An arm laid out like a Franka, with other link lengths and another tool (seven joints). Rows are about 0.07 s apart.
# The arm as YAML. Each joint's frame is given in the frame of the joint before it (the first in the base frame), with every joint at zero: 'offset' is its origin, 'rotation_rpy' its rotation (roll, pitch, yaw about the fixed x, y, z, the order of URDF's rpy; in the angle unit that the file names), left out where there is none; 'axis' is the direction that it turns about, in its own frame. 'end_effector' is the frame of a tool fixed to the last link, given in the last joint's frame.
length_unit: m
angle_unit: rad
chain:
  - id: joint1
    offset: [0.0, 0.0, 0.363]
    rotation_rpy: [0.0, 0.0, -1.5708]
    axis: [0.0, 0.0, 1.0]
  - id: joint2
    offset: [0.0, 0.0, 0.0]
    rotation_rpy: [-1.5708, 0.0, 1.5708]
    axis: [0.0, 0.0, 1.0]
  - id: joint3
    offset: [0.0, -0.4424, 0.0]
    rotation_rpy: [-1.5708, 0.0, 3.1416]
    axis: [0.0, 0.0, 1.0]
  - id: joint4
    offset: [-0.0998, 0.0, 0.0]
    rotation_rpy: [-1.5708, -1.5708, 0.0]
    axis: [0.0, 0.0, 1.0]
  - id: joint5
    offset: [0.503, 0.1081, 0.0]
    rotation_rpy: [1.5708, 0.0, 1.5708]
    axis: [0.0, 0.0, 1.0]
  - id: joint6
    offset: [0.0, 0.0, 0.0]
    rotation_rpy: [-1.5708, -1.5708, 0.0]
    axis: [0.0, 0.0, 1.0]
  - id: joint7
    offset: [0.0, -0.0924, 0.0]
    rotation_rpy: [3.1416, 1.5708, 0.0]
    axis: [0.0, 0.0, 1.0]
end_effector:
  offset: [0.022, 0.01, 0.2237]
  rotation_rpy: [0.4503, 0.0, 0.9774]
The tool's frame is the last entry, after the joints.
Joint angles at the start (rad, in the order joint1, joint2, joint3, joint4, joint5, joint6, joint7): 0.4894 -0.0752 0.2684 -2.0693 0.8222 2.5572 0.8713
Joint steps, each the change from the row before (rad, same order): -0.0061 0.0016 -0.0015 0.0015 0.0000 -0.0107 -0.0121; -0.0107 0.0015 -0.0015 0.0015 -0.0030 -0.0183 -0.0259; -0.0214 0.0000 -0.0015 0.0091 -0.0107 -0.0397 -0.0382; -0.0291 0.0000 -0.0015 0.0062 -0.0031 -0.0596 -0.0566; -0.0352 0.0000 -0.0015 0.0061 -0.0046 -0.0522 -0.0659; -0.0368 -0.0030 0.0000 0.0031 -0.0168 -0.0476 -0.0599; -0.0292 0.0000 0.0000 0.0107 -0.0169 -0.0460 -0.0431; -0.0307 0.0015 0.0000 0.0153 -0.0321 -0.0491 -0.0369
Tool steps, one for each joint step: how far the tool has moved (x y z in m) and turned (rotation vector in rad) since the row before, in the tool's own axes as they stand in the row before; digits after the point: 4 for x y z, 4 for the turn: 0.0028 0.0026 -0.0019 -0.0034 -0.0075 -0.0036; 0.0038 0.0041 -0.0033 -0.0072 -0.0166 -0.0137; 0.0068 0.0024 -0.0076 -0.0111 -0.0299 -0.0238; 0.0052 0.0078 -0.0098 -0.0120 -0.0478 -0.0210; 0.0087 0.0089 -0.0142 -0.0103 -0.0406 -0.0308; 0.0070 0.0100 -0.0165 -0.0174 -0.0376 -0.0348; 0.0051 0.0054 -0.0133 -0.0124 -0.0344 -0.0255; 0.0053 0.0062 -0.0153 -0.0222 -0.0367 -0.0276
